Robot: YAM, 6 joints.
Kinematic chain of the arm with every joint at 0, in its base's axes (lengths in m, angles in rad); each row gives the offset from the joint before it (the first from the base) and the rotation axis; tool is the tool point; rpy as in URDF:
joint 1: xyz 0 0 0.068 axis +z
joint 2: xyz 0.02 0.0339 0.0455 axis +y
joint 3: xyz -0.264 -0.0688 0 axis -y
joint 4: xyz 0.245 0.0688 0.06 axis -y
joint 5: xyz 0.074 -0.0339 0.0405 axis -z
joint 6: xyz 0.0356 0 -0.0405 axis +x
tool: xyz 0 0 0 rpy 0 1.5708 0
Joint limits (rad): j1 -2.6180..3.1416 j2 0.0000..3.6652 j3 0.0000..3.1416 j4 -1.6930..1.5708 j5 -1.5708..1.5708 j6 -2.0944..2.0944
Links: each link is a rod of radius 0.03 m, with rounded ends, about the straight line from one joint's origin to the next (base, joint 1, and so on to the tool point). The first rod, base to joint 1, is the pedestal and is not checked.
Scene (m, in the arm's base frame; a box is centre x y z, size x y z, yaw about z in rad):
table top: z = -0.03
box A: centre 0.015 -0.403 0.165 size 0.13 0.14 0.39 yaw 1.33
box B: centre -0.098 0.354 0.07 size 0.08 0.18 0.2 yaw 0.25
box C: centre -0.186 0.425 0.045 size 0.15 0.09 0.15 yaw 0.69
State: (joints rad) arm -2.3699 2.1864 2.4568 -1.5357 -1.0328 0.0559
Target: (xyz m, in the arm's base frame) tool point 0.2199 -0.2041 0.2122
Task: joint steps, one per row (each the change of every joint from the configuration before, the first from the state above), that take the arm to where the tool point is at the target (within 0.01 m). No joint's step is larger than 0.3 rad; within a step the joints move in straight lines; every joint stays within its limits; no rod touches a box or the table.
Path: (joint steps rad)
1: 0.2621 -0.0386 0.2023 0.0665 -0.1600 -0.0136
2: 0.2622 -0.0386 0.2024 0.0666 -0.1600 -0.0136
3: 0.2621 -0.0387 0.2023 0.0665 -0.1600 -0.0135
4: 0.2231 0.0838 -0.2795 -0.0714 0.0228 0.1488
5: 0.2230 0.0837 -0.2795 -0.0714 0.0228 0.1488
6: 0.2231 0.0837 -0.2795 -0.0713 0.0228 0.1489
7: 0.2231 0.0837 -0.2795 -0.0714 0.0228 0.1488
8: 0.2230 0.0837 -0.2795 -0.0714 0.0228 0.1488
9: -0.1264 -0.1839 -0.0886 0.0000 0.1363 -0.2344
10: -0.1265 -0.1838 -0.0887 0.0000 0.1363 -0.2345
11: -0.1264 -0.1839 -0.0887 0.0000 0.1363 -0.2345

